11 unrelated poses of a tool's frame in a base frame.
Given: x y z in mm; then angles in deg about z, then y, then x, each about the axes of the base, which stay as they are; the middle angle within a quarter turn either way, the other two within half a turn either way.
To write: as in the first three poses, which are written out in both.
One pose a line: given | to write
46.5, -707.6, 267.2, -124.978, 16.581, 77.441 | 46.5, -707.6, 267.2, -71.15, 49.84, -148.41
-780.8, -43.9, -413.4, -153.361, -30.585, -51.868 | -780.8, -43.9, -413.4, 57.80, -4.12, -140.49
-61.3, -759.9, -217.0, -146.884, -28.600, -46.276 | -61.3, -759.9, -217.0, 52.33, -6.76, -137.78
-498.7, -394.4, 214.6, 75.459, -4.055, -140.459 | -498.7, -394.4, 214.6, -172.08, 39.04, -71.19
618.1, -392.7, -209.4, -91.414, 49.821, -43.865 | 618.1, -392.7, -209.4, -48.92, -44.94, -91.29
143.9, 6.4, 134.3, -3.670, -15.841, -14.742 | 143.9, 6.4, 134.3, -14.29, -16.24, 0.44
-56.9, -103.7, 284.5, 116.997, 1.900, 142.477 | -56.9, -103.7, 284.5, -159.28, -32.06, -122.37
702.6, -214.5, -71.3, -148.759, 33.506, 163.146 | 702.6, -214.5, -71.3, 178.13, 37.02, 153.24
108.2, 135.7, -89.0, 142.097, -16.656, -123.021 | 108.2, 135.7, -89.0, 124.57, 23.07, -145.25
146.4, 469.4, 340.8, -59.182, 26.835, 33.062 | 146.4, 469.4, 340.8, -3.48, 41.48, -52.40
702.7, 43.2, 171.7, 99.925, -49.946, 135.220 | 702.7, 43.2, 171.7, 137.83, -51.95, -100.37
